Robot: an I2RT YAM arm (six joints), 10 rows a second.
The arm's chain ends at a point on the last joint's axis. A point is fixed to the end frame.
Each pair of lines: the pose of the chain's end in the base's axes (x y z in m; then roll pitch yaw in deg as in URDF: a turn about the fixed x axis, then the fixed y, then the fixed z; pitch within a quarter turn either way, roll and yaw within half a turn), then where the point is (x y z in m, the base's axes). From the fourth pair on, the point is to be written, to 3 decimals.
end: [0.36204 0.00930 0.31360 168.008 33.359 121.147]
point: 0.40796 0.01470 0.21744
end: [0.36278 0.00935 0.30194 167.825 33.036 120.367]
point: 0.40871 0.01480 0.20579
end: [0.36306 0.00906 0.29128 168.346 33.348 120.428]
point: 0.40864 0.01351 0.19491
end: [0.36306 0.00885 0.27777 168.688 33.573 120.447]
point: 0.408 0.013 0.181
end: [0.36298 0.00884 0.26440 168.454 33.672 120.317]
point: 0.409 0.013 0.168
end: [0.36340 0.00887 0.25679 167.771 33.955 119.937]
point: 0.410 0.013 0.161
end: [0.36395 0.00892 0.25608 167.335 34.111 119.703]
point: 0.411 0.013 0.161
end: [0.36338 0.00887 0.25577 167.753 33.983 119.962]
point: 0.410 0.013 0.160
